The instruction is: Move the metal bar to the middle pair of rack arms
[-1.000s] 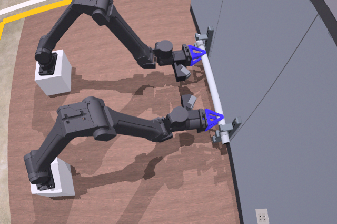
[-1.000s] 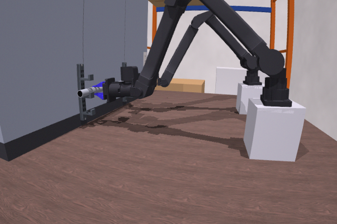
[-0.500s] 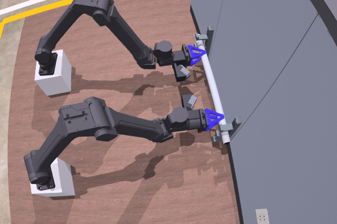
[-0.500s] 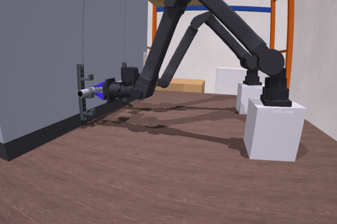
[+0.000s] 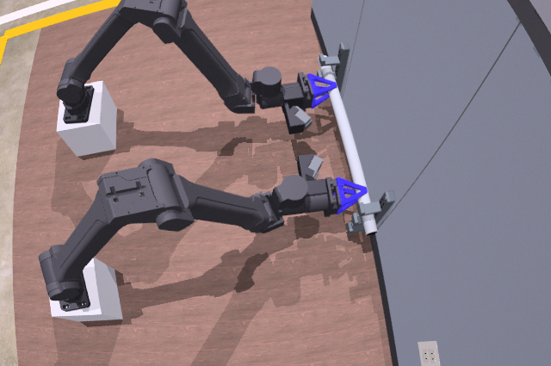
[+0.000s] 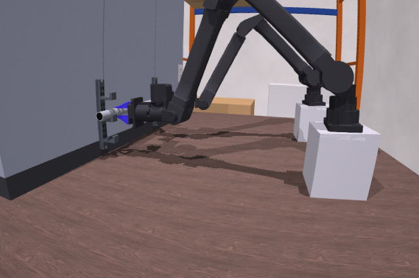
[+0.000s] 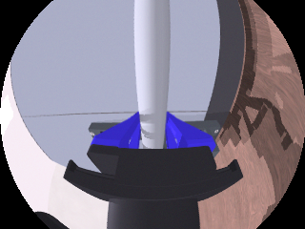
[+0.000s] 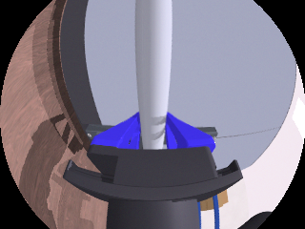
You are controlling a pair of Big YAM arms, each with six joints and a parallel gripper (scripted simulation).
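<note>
Now: the metal bar 1 cm ahead of my left hand and 15 cm to the right of it. Also, from my left hand: grey wall panel: 20 cm ahead, 17 cm to the right, 29 cm above.
Right now the metal bar is 150 mm to the left of my right hand and 10 mm behind it. Also, from my right hand: grey wall panel (290 mm above, 180 mm ahead, 130 mm to the left).
</note>
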